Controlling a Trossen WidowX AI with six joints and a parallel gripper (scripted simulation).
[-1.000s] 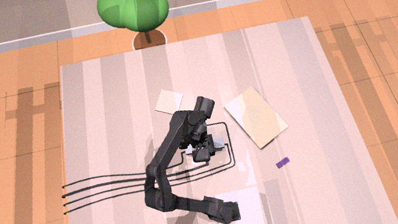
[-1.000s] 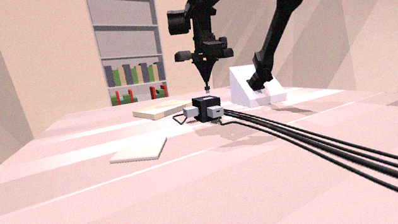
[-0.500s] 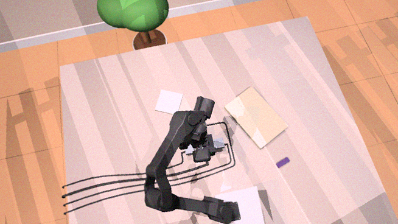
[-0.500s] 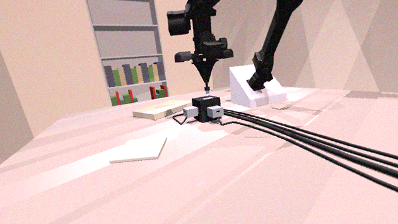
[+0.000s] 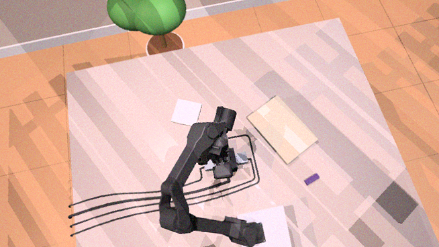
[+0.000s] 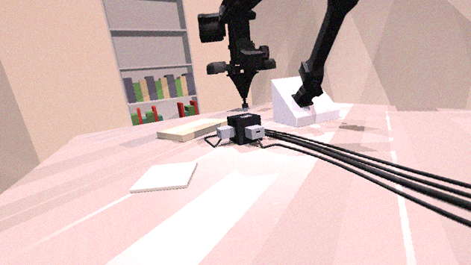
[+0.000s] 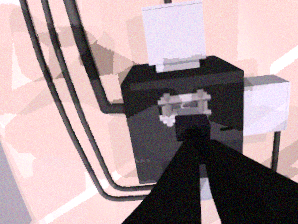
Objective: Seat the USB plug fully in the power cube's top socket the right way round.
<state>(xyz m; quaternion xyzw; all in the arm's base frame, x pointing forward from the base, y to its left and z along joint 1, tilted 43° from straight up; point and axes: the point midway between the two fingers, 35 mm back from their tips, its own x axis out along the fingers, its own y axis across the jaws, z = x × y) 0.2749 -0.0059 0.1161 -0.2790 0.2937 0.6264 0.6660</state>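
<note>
Now: gripper tip 2 cm above the dark USB plug. Also, from my gripper tip: cream book (10 cm ahead, 27 cm to the right, 12 cm below); purple block (12 cm behind, 34 cm to the right, 12 cm below); white tile (25 cm ahead, 10 cm to the left, 13 cm below).
</note>
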